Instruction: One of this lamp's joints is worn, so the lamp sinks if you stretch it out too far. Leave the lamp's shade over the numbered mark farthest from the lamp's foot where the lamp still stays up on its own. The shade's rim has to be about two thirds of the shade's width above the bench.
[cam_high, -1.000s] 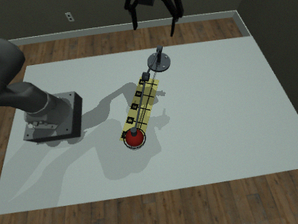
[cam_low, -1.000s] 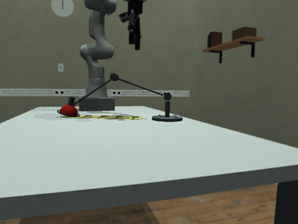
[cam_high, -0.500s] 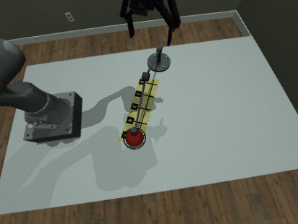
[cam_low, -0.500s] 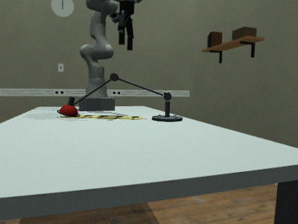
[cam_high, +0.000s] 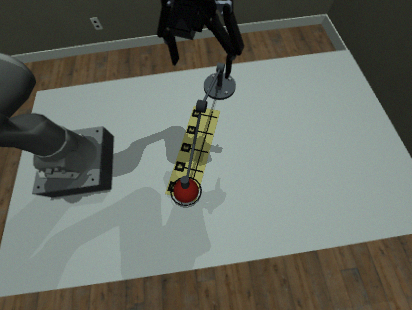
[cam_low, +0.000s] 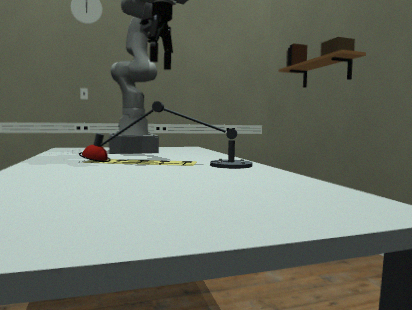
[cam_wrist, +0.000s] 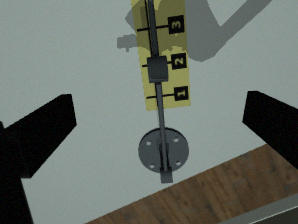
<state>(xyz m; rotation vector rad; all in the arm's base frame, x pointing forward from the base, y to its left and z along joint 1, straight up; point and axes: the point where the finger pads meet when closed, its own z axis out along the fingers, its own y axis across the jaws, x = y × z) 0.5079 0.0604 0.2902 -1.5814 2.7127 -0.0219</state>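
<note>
The yellow numbered strip lies 380 mm below my hand, 70 mm to the right of it and 60 mm behind it. Also, from my hand: round dark lamp foot (350 mm below, 250 mm to the left, 110 mm ahead).
</note>
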